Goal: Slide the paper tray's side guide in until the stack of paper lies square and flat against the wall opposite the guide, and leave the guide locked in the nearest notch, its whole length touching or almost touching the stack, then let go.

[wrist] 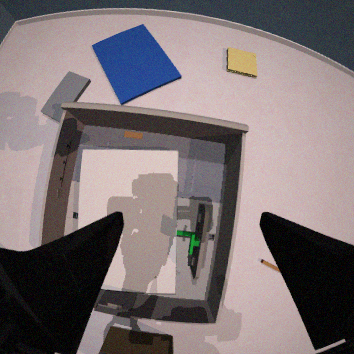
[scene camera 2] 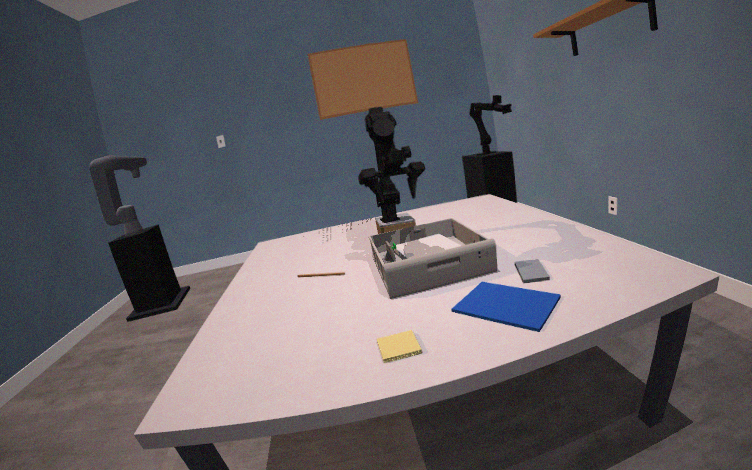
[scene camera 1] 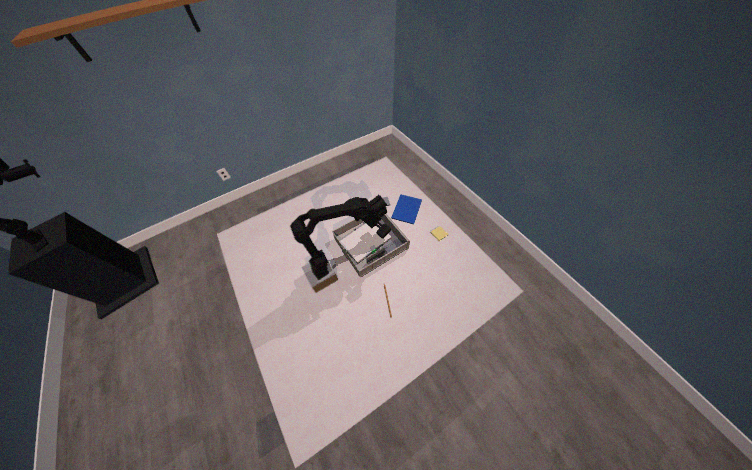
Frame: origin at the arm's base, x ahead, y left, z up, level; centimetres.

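Seen in the pictures: gripper, between the fingertips: (wrist: 192,219) (scene camera 2: 398,201) (scene camera 1: 379,228); arm's base, origin of its link: (scene camera 2: 390,219) (scene camera 1: 320,272).
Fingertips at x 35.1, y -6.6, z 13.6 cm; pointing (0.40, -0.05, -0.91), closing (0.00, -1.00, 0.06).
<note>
Pixels of each thing's middle, then the offset from my fingertips to it.
- grey paper tray, middle of its body: (wrist: 137,212) (scene camera 2: 426,250) (scene camera 1: 370,239) dy +6.6, dx -1.5, dz -17.1 cm
- white paper stack, middle of its body: (wrist: 126,221) (scene camera 2: 431,252) (scene camera 1: 365,240) dy +9.0, dx -3.4, dz -18.9 cm
- dark side guide, middle of its body: (wrist: 192,238) (scene camera 2: 394,255) (scene camera 1: 374,254) dy -2.5, dx -5.9, dz -17.5 cm
- blue book, middle of its body: (scene camera 2: 507,303) (wrist: 132,58) (scene camera 1: 407,208) dy +10.8, dx +33.1, dz -21.5 cm
- grey box, middle of its body: (wrist: 64,95) (scene camera 2: 531,270) dy +26.3, dx +23.5, dz -21.4 cm
- yellow pad, middle of its body: (scene camera 2: 398,345) (wrist: 241,61) (scene camera 1: 439,233) dy -16.0, dx +34.0, dz -21.4 cm
- pencil, middle of its body: (wrist: 288,274) (scene camera 2: 320,274) (scene camera 1: 387,300) dy -25.4, dx -17.2, dz -21.6 cm
The grey paper tray (scene camera 1: 386,264) (scene camera 2: 415,281) (wrist: 150,116) stands on the table. The white paper stack (scene camera 1: 351,238) (scene camera 2: 441,240) (wrist: 95,185) lies flat in it, with a narrow gap to the left wall in the wrist view. The dark side guide (scene camera 1: 377,254) (wrist: 201,240) stands upright near the right wall, a clear gap from the stack. Its green part (scene camera 2: 394,245) (wrist: 194,243) reaches toward the stack's right edge. My gripper (scene camera 2: 396,193) (wrist: 192,219) is open and empty above the tray, its fingertips appearing either side of the guide in the wrist view.
A blue book (scene camera 1: 407,208) (scene camera 2: 507,305) (wrist: 136,64), a grey box (scene camera 2: 531,270) (wrist: 66,95) and a yellow pad (scene camera 1: 439,233) (scene camera 2: 399,346) (wrist: 242,62) lie beyond the tray. A pencil (scene camera 1: 387,300) (scene camera 2: 321,274) (wrist: 270,265) lies on the guide's side of the tray.
</note>
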